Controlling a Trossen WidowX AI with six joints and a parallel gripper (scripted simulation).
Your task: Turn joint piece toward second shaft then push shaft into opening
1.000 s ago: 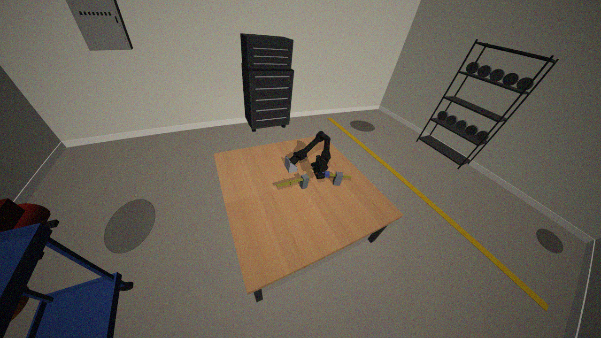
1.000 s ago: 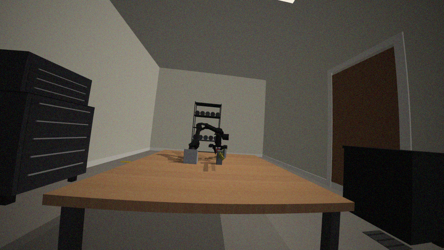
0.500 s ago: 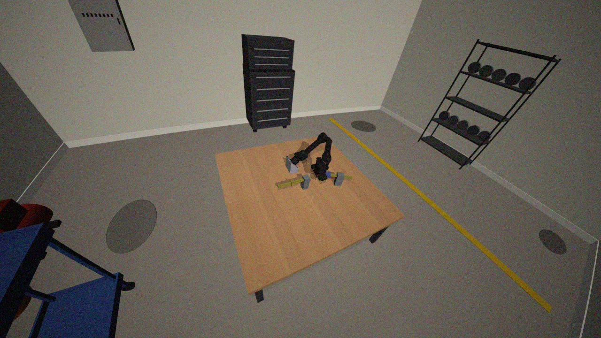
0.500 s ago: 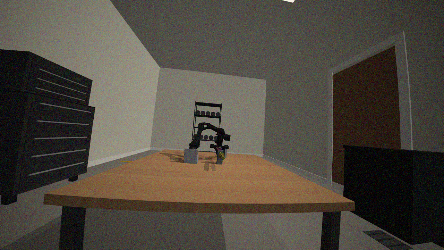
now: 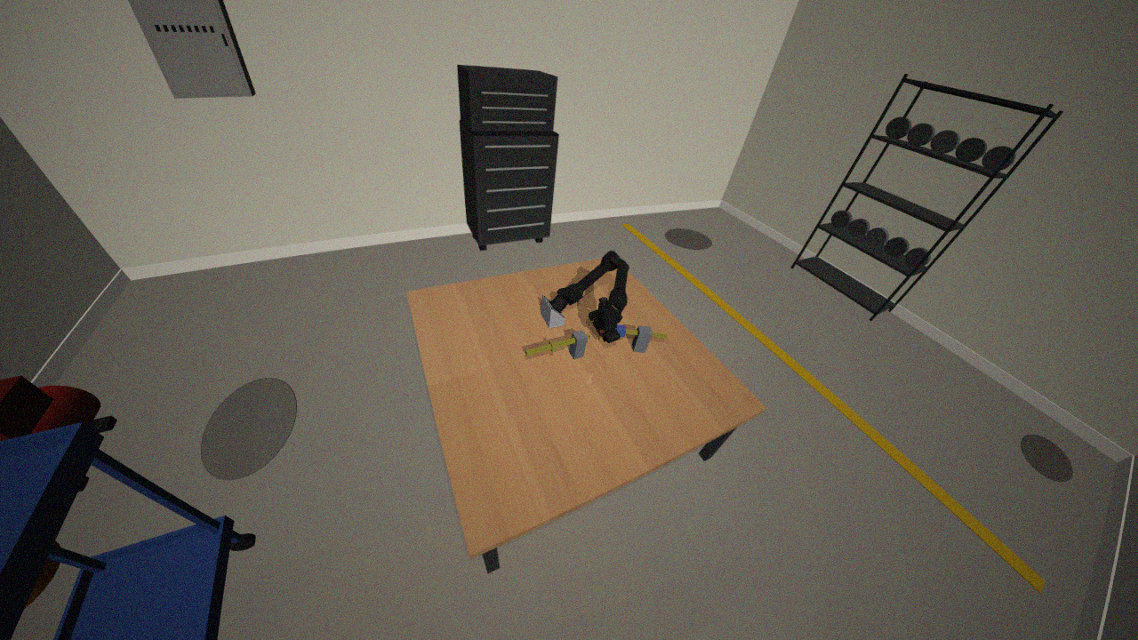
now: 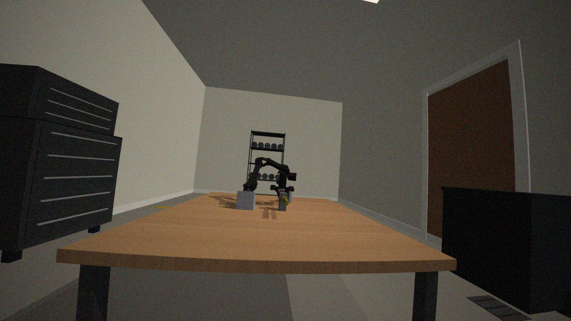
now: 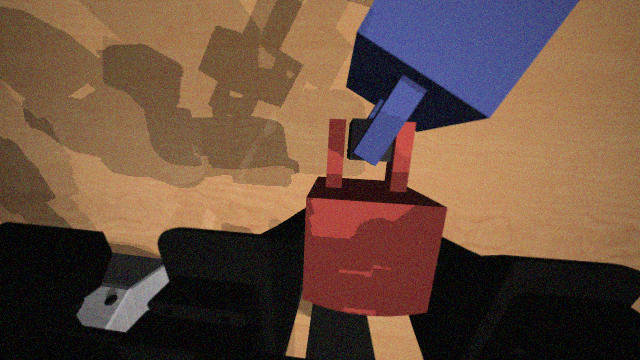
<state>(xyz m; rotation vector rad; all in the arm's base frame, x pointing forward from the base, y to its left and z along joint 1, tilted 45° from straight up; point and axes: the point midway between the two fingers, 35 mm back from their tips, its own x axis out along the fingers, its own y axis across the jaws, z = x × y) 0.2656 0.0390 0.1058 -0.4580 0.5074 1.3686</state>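
My gripper tip is now 10 mm to the right of the red square block and 40 mm below it.
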